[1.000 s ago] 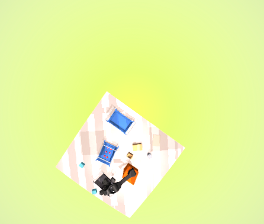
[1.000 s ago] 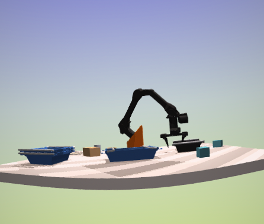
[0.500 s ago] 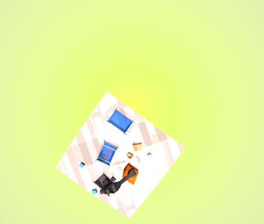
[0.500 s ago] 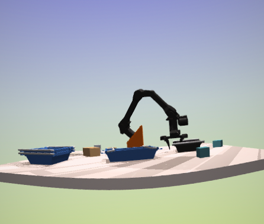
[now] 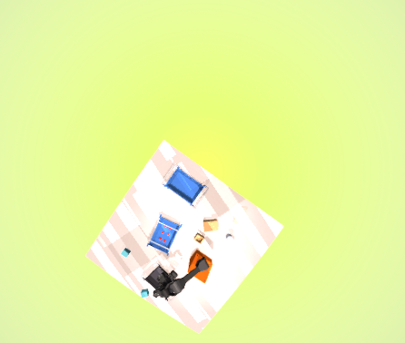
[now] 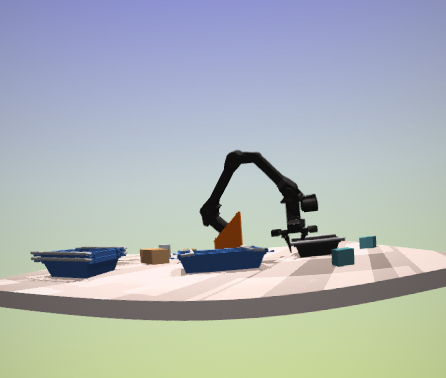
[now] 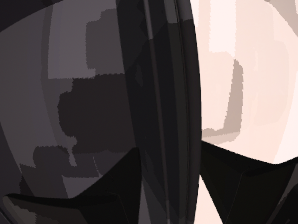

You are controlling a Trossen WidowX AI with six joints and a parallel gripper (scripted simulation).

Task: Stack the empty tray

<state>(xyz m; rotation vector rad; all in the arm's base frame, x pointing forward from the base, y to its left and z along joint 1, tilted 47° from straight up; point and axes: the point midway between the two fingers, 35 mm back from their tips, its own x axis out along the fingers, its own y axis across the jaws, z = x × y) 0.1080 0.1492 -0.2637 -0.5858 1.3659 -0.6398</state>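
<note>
My gripper tip is 80 mm to the right of the black tray, 30 mm below it and 10 mm short of it. The rest, counted from my gripper tip: small grey cylinder (600 mm to the right, 170 mm behind, 20 mm above); then box (580 mm to the right, 30 mm ahead, 20 mm above).
</note>
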